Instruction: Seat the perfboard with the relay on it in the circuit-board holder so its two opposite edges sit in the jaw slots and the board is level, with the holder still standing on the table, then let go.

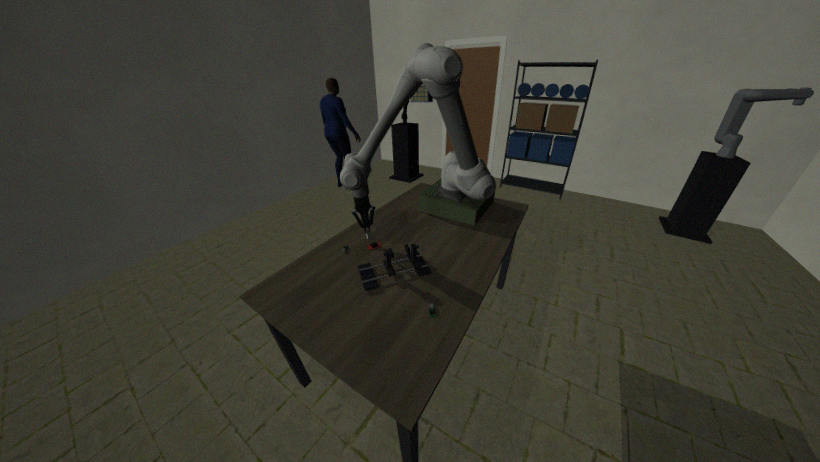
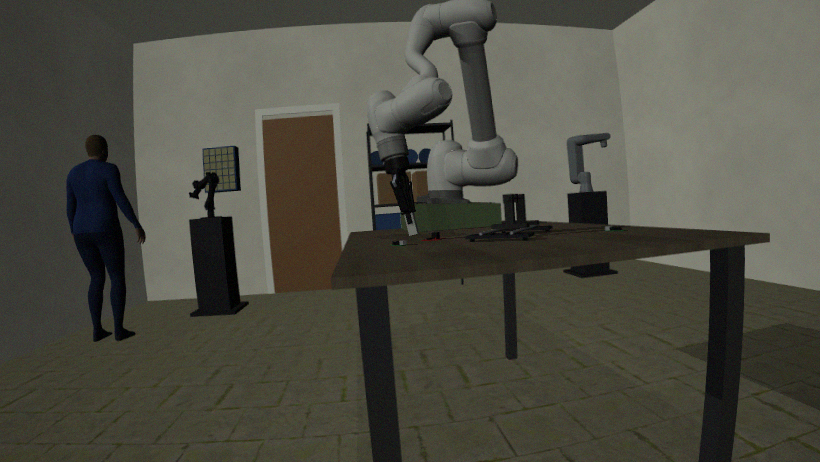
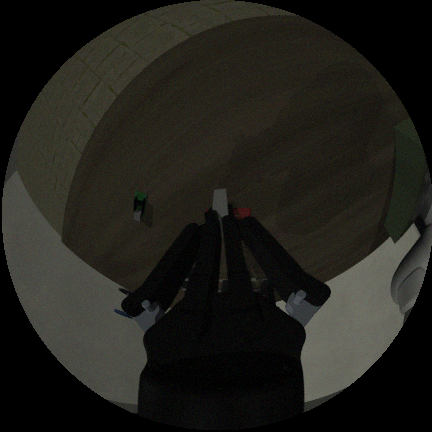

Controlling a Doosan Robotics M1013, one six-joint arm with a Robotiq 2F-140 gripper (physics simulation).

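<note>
My gripper (image 1: pixel 367 234) (image 2: pixel 411 229) (image 3: pixel 220 197) is shut, with nothing between the fingers; only its pale fingertip pads show at the tip. It hangs a little above the dark wooden table (image 1: pixel 355 338) (image 2: pixel 515 258), near the left edge. A small board with a red part (image 1: pixel 374 246) (image 2: pixel 435 236) (image 3: pixel 241 212) lies on the table just beside the fingertips. The black circuit-board holder (image 1: pixel 395 267) (image 2: pixel 507 232) stands at the table's middle with its jaws upright and no board in them.
Two small green-topped pieces lie on the table, one left of the gripper (image 1: pixel 345 249) (image 3: pixel 139 201) and one nearer the front (image 1: pixel 431 311). The arm's green base block (image 1: pixel 452 207) sits at the far end. A person (image 1: pixel 335 126) (image 2: pixel 99 229) walks at the back left.
</note>
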